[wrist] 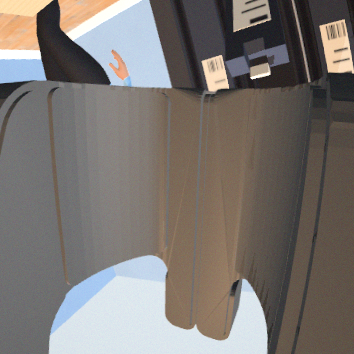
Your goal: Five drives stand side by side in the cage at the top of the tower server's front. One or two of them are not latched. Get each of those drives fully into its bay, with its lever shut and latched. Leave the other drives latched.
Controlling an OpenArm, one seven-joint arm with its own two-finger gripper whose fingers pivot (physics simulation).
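Note:
My gripper point(216, 211) is shut, its two fingers side by side with nothing visible between them. Its body covers the middle of the wrist view. Above it, part of the drive cage point(167, 45) shows. One drive point(236, 44) has a black face with a large pale label, a blue-grey crosspiece and a small pale catch. To its left is a drive point(199, 35) with a barcode label at the gripper's edge. To the right, past a thin metal divider point(298, 30), another labelled drive point(327, 12) shows in part. The gripper hides the drives' lower parts, so their latches cannot be judged.
A black curved object point(67, 55) stands at the upper left, left of the cage. A small hand-like shape point(119, 66) with a blue cuff shows beside it. Wooden flooring point(95, 15) and pale blue surfaces lie behind them.

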